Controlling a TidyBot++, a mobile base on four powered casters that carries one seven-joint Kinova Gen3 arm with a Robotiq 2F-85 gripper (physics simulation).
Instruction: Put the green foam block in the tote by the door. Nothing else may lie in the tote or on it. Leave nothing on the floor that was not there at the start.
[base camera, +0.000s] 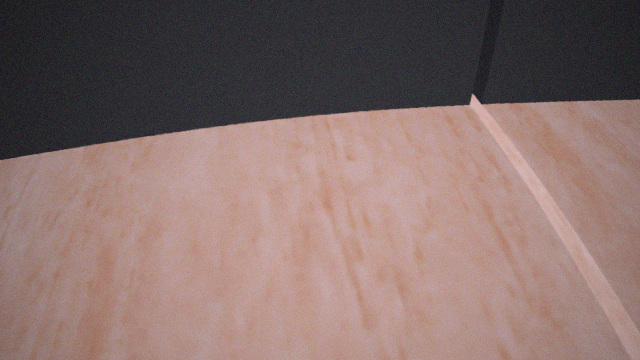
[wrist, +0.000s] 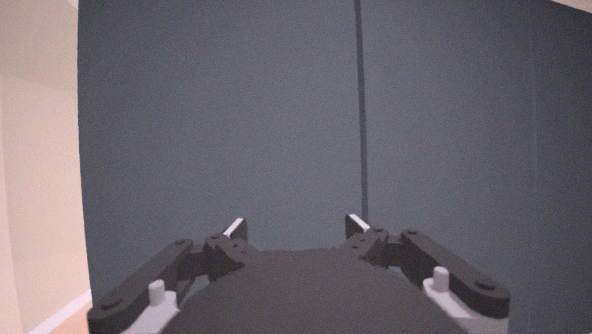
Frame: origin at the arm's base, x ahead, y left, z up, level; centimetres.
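Where they show: gripper, fingertip midpoint: (wrist: 296, 227).
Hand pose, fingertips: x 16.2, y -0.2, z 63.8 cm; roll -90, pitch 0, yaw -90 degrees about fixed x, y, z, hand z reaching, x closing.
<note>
After its pixels a point has its place.
My gripper (wrist: 296, 227) {x 16.2, y -0.2, z 63.8 cm} is open in the wrist view, its two fingertips wide apart with nothing between them. It faces a large dark grey-blue panel. The green foam block does not show in either view. The tote does not show in either view.
A dark panel (base camera: 225, 60) {x 60.5, y 14.2, z -28.2 cm} (wrist: 225, 125) {x 59.5, y 21.3, z 82.5 cm} with a narrow vertical seam stands in front of me. A pale wood-patterned floor (base camera: 225, 240) {x 37.3, y 11.8, z -39.7 cm} runs up to it, with a light strip (base camera: 550, 210) across it at the right. A beige wall (wrist: 40, 175) {x 114.7, y 170.7, z 67.0 cm} with a white skirting board stands at the left.
</note>
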